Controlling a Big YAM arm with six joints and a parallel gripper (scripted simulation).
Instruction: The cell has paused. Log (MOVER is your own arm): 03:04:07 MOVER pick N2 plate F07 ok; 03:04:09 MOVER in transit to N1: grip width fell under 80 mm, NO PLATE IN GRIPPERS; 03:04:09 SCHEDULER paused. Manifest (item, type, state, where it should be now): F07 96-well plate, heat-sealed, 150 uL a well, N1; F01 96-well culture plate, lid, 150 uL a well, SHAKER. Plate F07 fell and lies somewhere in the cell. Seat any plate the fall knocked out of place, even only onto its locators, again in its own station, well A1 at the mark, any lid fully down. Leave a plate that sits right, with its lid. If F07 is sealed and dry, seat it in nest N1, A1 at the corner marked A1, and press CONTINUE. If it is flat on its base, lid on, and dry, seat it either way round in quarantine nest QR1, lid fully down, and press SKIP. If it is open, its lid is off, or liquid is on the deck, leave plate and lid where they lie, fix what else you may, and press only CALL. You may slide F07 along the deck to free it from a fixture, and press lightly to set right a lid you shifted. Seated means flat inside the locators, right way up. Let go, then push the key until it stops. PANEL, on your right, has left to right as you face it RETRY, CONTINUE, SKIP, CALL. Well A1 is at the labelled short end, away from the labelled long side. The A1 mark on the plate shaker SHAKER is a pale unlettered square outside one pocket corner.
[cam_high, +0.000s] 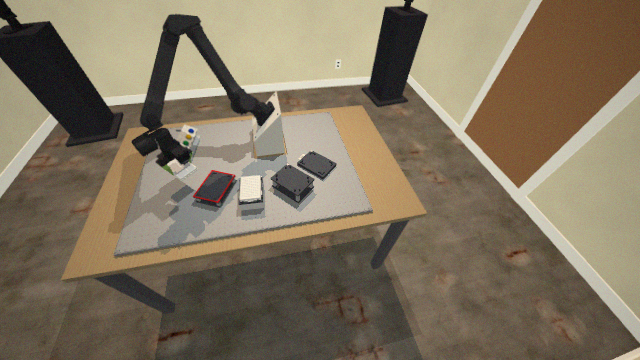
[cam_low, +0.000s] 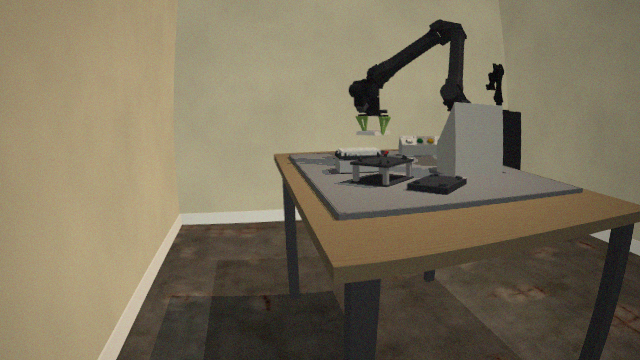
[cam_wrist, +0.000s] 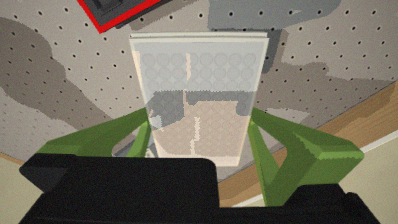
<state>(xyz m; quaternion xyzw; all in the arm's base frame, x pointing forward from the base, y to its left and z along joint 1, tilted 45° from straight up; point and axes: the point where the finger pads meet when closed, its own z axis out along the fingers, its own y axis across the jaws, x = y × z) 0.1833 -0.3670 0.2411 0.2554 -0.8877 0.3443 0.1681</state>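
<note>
Right now the red-framed nest is 12 cm to the left of my hand, 9 cm ahead of it and 7 cm below it. The rest, counted from my hand: green continue key: 22 cm behind, 4 cm below, 1 cm to the left; then white plate: right at my hand; then white retry key: 17 cm behind, 4 cm below.
</note>
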